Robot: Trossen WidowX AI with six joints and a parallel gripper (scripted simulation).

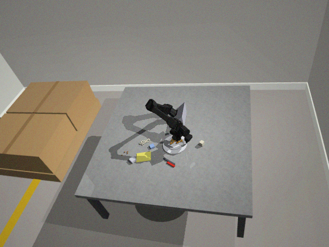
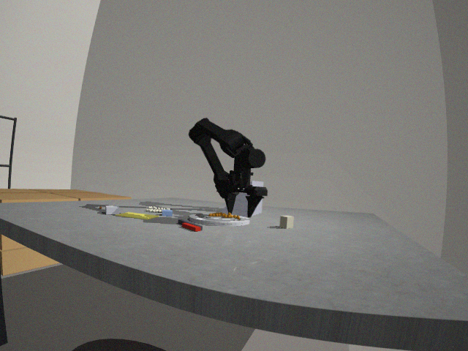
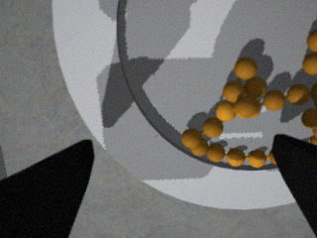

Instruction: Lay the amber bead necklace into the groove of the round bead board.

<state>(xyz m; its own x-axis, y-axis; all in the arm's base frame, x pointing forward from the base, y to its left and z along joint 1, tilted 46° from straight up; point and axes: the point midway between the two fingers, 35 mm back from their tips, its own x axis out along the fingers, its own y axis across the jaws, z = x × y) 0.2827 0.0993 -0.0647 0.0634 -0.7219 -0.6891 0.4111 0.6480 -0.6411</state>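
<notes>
My gripper tip is now 6 cm to the left of the round bead board, 3 cm short of it and 1 cm above it. From my gripper tip the other things lie so: blue cube (25 cm to the right, 7 cm ahead, 1 cm below); then cream cube (16 cm to the left, 1 cm ahead); then red-handled tool (21 cm ahead, 6 cm to the right, 2 cm below).
</notes>
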